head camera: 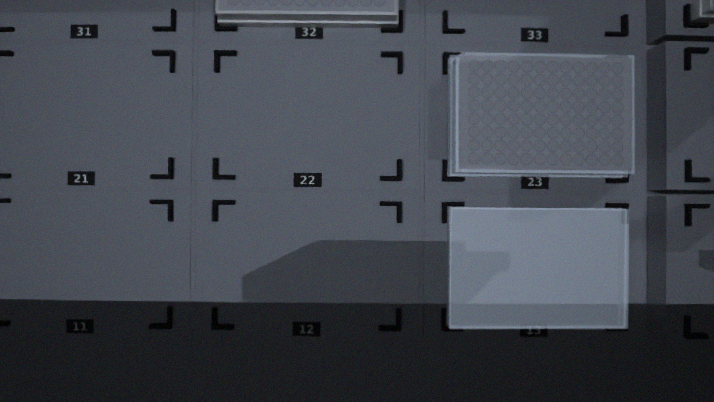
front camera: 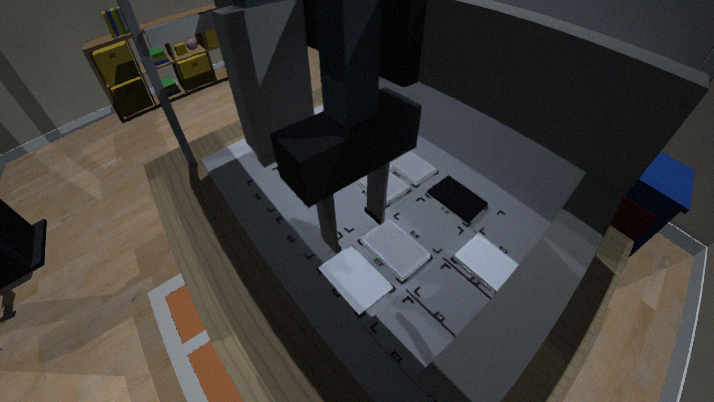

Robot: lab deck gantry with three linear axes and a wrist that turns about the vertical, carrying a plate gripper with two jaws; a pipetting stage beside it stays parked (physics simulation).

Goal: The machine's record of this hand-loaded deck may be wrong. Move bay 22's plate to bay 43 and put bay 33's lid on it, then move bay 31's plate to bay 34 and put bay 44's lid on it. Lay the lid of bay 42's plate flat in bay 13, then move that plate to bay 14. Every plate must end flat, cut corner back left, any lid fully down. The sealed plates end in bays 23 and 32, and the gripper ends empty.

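Where they show: gripper, fingertip midpoint: (front camera: 353,230); robot's base, link origin: (front camera: 248,182).
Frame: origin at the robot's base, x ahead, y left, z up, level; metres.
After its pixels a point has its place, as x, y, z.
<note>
My gripper (front camera: 354,232) @(0.392, 0.043, 0.160) is open, its two jaws low over the front of the deck, behind and left of the bay 13 lid, with nothing between them; it does not show in the head view. A clear lid (front camera: 356,280) @(0.399, 0.041, 0.008) (head camera: 537,267) @(0.390, 0.044, 0.008) lies flat in bay 13. A sealed plate (front camera: 395,250) @(0.400, 0.142, 0.015) (head camera: 545,115) @(0.391, 0.148, 0.014) sits in bay 23. Another plate (front camera: 397,189) @(0.278, 0.268, 0.014) (head camera: 307,6) @(0.229, 0.221, 0.014) sits in bay 32, partly hidden by a jaw in the front view. Bay 42's plate (front camera: 414,168) @(0.252, 0.358, 0.014) is behind it. A black-lidded plate (front camera: 457,198) @(0.395, 0.358, 0.017) sits in bay 43. A white-lidded plate (front camera: 485,262) @(0.548, 0.249, 0.031) (head camera: 706,7) @(0.492, 0.218, 0.026) sits in bay 34.
A grey column (front camera: 272,75) @(0.290, 0.007, 0.383) stands left of the gripper. A large dark panel (front camera: 510,90) rises at the back right, and a grey beam (front camera: 520,300) @(0.617, -0.036, 0.400) crosses the right side. Bay marks 22 (head camera: 307,180) @(0.228, 0.104, 0.000) and 12 (head camera: 306,329) @(0.228, -0.003, 0.000) show in the head view. A wooden shelf unit stands at the far left.
</note>
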